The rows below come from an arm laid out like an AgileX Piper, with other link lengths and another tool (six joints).
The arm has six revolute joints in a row. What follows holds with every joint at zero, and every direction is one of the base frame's.
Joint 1 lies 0.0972 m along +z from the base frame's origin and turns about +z.
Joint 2 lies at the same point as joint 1 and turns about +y.
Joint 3 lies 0.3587 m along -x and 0.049 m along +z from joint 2 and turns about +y.
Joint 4 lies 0.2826 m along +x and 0.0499 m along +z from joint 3 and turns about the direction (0.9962, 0, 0.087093).
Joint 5 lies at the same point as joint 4 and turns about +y.
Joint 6 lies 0.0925 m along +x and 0.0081 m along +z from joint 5 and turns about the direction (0.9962, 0, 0.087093).
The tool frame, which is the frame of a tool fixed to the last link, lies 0.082 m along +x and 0.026 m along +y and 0.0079 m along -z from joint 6; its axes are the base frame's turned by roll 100.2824, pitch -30.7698 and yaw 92.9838 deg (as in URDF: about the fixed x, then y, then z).
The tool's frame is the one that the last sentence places.
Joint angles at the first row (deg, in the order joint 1, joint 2, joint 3, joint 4, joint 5, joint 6):
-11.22, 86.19, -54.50, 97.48, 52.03, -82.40
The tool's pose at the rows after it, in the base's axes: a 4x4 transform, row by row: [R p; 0 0 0 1], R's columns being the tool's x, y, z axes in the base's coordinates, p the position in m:
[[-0.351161 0.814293 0.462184 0.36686], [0.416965 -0.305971 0.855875 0.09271], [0.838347 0.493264 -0.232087 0.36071], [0 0 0 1]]
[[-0.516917 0.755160 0.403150 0.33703], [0.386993 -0.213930 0.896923 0.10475], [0.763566 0.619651 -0.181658 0.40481], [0 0 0 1]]
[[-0.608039 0.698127 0.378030 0.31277], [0.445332 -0.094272 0.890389 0.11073], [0.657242 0.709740 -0.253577 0.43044], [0 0 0 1]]
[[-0.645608 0.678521 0.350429 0.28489], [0.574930 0.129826 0.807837 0.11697], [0.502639 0.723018 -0.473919 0.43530], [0 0 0 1]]
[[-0.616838 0.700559 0.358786 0.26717], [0.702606 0.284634 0.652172 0.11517], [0.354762 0.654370 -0.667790 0.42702], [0 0 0 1]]
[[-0.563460 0.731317 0.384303 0.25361], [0.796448 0.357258 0.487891 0.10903], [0.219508 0.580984 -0.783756 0.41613], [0 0 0 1]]
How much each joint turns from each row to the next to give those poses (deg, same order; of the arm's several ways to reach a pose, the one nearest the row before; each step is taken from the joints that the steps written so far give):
-0.29, -3.47, -1.68, -0.37, 7.62, -3.32
0.00, -3.79, -3.19, -0.55, 6.04, -1.34
0.00, -3.41, -4.53, -6.72, 1.79, 1.25
2.32, -3.43, -6.26, -17.10, 0.55, 5.78
4.76, -2.55, -4.06, -18.41, -1.52, 8.26
5.76, -2.47, -1.02, -16.33, -2.29, 8.62

